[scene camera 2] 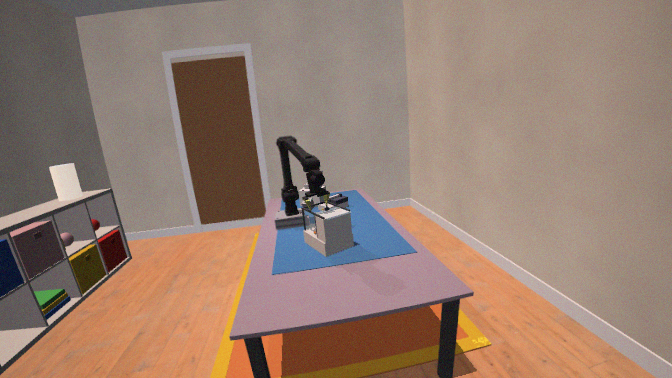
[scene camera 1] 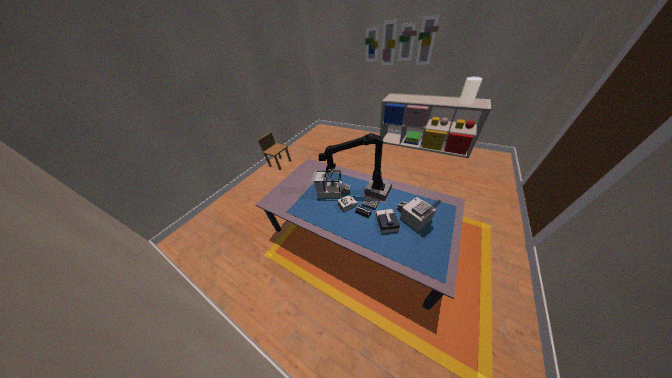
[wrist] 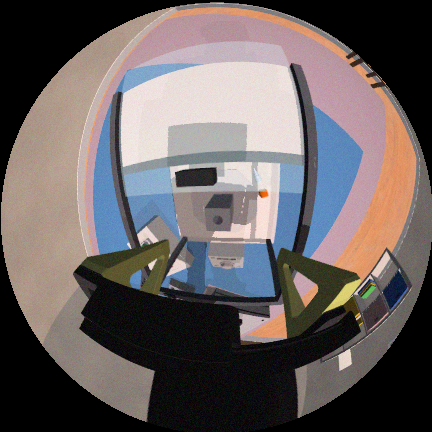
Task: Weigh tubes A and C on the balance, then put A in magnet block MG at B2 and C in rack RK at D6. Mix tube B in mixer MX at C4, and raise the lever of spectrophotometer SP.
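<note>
The glass-walled balance stands at one end of the blue mat. In the wrist view, a clear tube with an orange cap is low inside its chamber, at a slant beside the grey block with a round hole. Its letter is not readable. My gripper is open and empty above the balance's frame, fingers wide apart. A small grid-like rack and a dark block lie near the arm's base. Other tubes cannot be made out.
A small white device stands near the balance. A black-and-white device and a larger white instrument stand farther along the blue mat. Dark upright bars edge the balance's chamber.
</note>
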